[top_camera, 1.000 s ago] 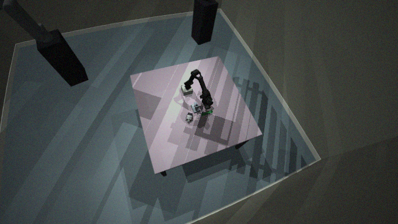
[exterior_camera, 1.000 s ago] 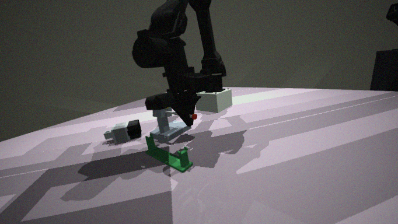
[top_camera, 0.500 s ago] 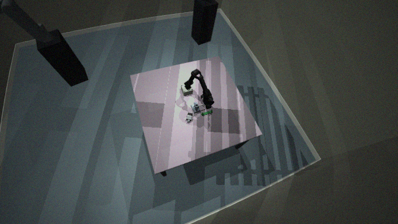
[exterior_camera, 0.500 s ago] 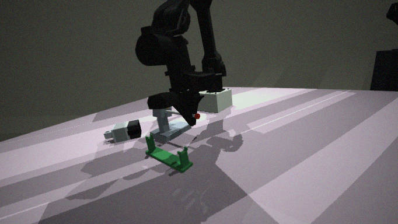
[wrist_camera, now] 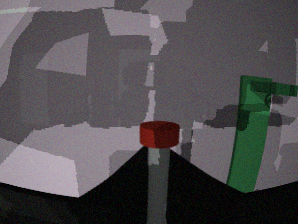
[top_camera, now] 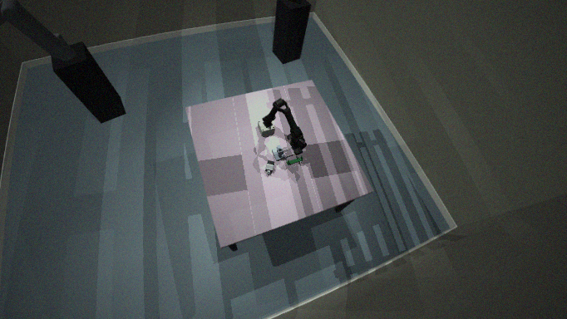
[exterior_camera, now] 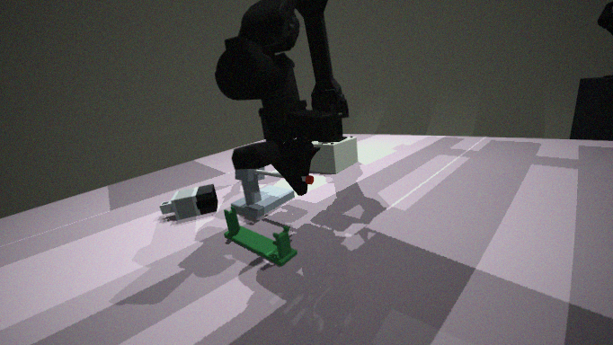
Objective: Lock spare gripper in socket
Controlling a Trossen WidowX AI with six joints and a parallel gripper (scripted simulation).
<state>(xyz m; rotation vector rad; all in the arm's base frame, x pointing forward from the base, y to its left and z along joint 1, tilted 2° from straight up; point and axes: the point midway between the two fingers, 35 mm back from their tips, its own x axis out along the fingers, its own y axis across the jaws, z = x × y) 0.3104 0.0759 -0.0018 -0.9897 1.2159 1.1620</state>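
My gripper tip is now 80 mm short of the green cradle, 40 mm to the left of it and 30 mm above it. Round my gripper tip: spare gripper 40 mm ahead, 260 mm to the right, 30 mm below; grey mount 30 mm behind, 130 mm to the right.
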